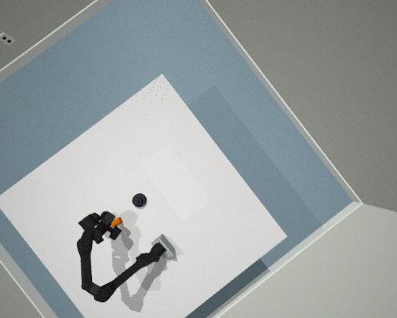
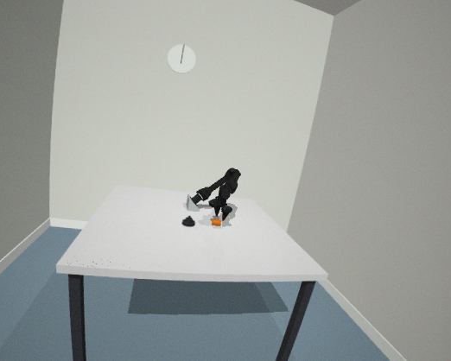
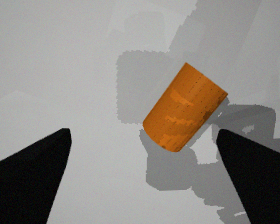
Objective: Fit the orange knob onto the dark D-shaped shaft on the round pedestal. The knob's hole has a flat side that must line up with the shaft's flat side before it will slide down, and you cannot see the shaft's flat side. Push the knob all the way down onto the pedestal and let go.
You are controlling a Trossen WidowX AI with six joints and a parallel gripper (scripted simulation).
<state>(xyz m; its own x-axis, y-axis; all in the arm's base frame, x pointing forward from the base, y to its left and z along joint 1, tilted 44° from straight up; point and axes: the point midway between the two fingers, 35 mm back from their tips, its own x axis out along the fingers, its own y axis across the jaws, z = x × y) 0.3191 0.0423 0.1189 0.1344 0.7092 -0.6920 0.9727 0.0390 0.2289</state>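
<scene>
The orange knob is 30 mm behind my gripper tip, 10 mm to the right of it and 40 mm below it. From my gripper tip the other things lie so: pedestal: 30 mm behind, 200 mm to the right, 30 mm below.
</scene>
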